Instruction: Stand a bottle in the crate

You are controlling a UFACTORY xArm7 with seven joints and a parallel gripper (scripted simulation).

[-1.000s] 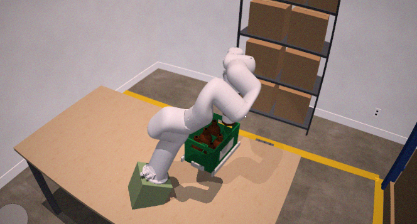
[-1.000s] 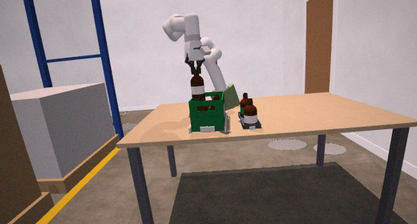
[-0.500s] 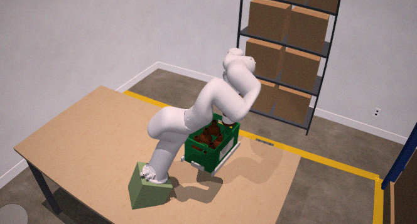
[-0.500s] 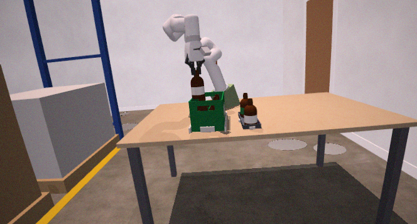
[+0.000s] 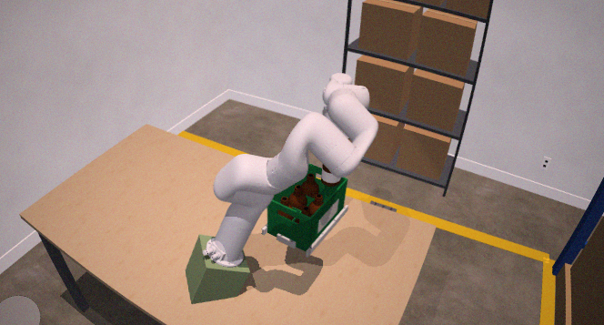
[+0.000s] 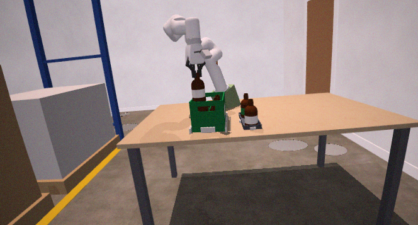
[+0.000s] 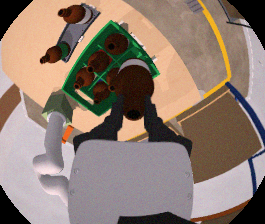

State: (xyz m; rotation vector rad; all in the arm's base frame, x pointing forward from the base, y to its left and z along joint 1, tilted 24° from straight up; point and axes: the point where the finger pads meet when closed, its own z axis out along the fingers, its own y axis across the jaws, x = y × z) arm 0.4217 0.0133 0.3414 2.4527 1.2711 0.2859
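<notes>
Right now the green crate is 24 cm below my hand, 9 cm behind it and 4 cm to the left of it. Also, from my hand: dark tray 31 cm below, 27 cm to the left, 12 cm behind.
</notes>
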